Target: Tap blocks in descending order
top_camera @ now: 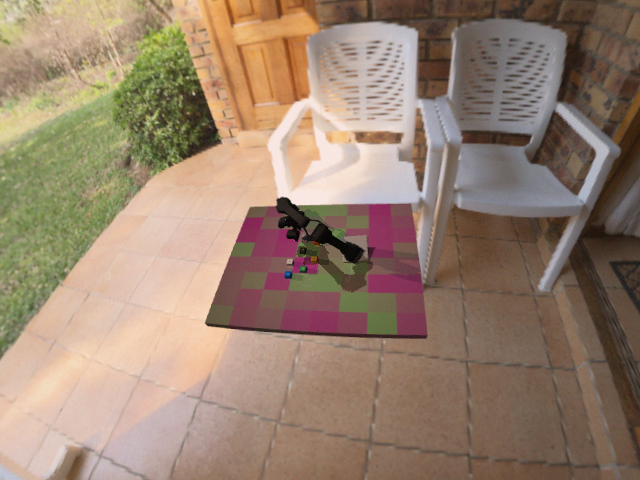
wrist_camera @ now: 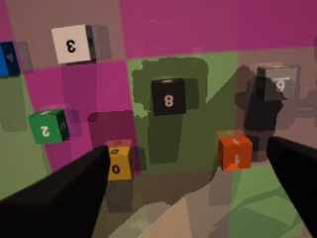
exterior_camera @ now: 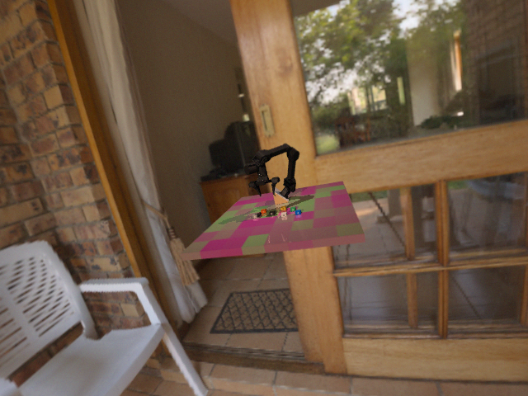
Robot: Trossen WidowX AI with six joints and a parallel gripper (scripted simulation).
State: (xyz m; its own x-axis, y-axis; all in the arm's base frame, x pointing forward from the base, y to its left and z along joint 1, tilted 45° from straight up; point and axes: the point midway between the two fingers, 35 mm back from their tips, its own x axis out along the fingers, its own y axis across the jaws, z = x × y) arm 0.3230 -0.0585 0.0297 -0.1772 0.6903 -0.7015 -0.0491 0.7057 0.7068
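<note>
My gripper tip is now 1 cm past the black block marked 8, 1 cm to the right of it and 12 cm above it. Also, from my gripper tip: orange block marked 1: 7 cm behind, 7 cm to the right, 12 cm below; grey block marked 9: 1 cm ahead, 10 cm to the right, 12 cm below; yellow block marked 0: 8 cm behind, 6 cm to the left, 12 cm below.
</note>
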